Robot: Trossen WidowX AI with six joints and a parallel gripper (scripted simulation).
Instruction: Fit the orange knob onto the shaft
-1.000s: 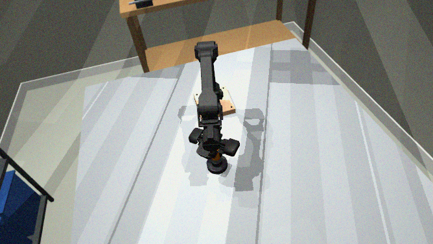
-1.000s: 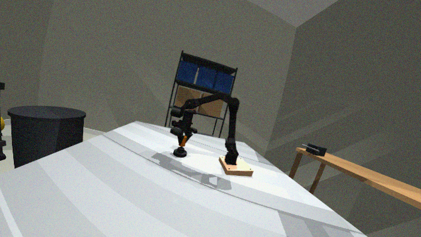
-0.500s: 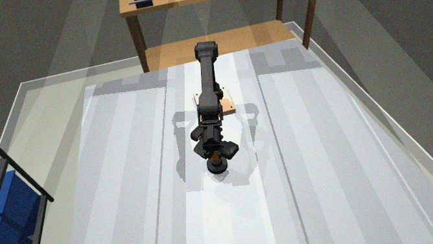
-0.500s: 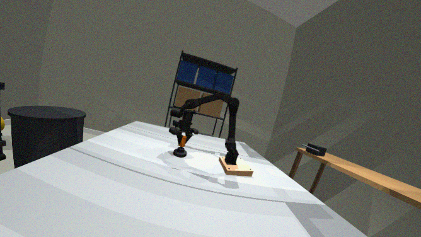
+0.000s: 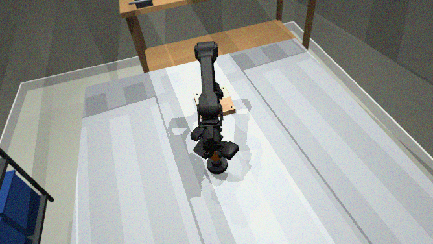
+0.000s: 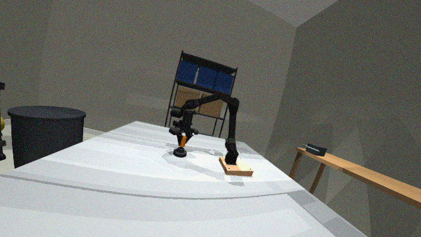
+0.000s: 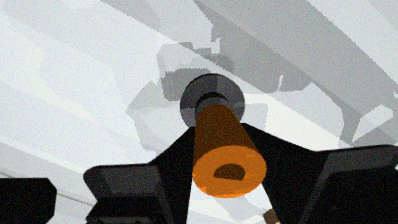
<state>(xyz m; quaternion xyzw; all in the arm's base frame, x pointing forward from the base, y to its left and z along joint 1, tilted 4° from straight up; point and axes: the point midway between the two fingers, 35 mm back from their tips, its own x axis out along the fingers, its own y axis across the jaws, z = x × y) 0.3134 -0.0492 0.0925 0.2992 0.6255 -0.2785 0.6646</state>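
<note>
My gripper tip is now 20 mm below the orange knob. From my gripper tip the other things lie so: dark round pedestal (40 mm below).
</note>
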